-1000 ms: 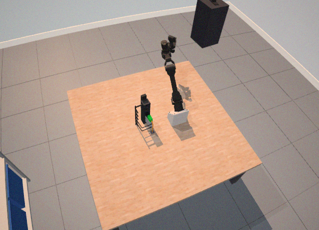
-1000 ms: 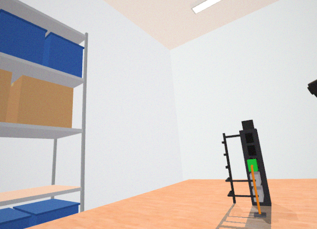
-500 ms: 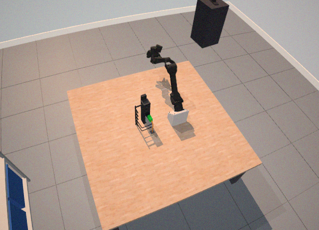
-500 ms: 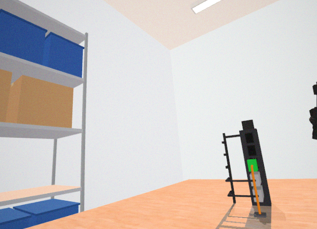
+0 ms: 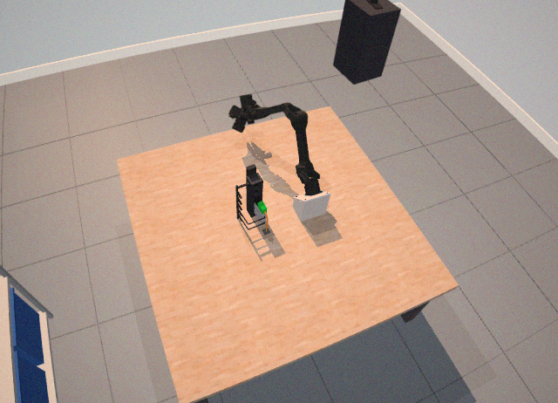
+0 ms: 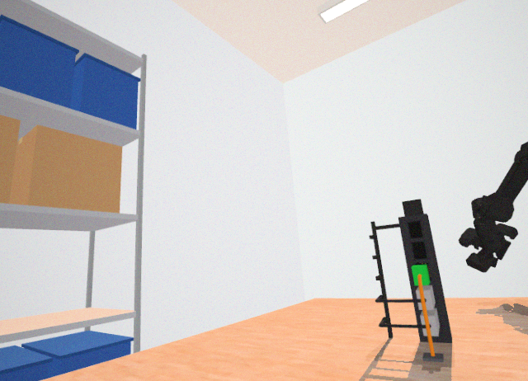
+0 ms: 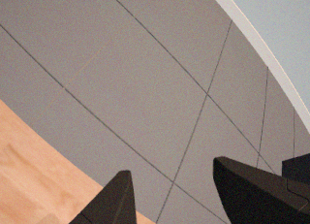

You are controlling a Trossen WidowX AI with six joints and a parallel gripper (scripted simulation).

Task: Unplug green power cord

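My gripper tip is 600 mm to the right of the green plug, 200 mm short of it and 30 mm below it. Round my gripper tip: anchor (670 mm to the left, 200 mm ahead, 110 mm below).
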